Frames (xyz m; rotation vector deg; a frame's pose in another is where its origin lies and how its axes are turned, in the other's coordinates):
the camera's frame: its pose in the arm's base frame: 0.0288 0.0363 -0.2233 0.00 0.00 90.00
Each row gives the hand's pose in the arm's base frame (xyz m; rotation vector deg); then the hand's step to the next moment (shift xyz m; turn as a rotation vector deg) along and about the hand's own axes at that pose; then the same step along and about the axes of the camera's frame.
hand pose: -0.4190 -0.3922 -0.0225 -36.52 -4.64 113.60
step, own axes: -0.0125 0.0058 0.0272 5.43 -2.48 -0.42
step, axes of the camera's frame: -0.0077 0.0130 0.0265 5.72 -0.30 -1.73
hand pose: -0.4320 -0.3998 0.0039 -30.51 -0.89 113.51
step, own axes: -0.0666 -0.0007 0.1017 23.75 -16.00 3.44
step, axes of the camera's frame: -0.0346 0.0131 0.1158 28.56 -3.73 -1.59
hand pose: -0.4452 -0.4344 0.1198 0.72 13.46 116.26
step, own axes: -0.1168 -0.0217 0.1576 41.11 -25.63 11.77
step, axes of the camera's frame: -0.0687 -0.0898 0.1618 49.46 -5.27 3.30
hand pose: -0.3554 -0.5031 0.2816 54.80 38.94 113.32
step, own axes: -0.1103 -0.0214 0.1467 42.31 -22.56 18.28
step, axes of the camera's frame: -0.0656 -0.1708 0.0260 49.62 -8.79 9.69
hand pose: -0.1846 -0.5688 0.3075 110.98 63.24 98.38
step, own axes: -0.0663 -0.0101 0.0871 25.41 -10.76 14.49
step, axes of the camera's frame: -0.0200 -0.0805 -0.0721 28.85 -9.51 6.96
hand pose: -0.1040 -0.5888 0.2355 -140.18 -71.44 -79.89
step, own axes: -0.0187 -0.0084 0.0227 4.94 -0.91 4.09
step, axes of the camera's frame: 0.0036 -0.0052 -0.0299 5.35 -3.53 0.98
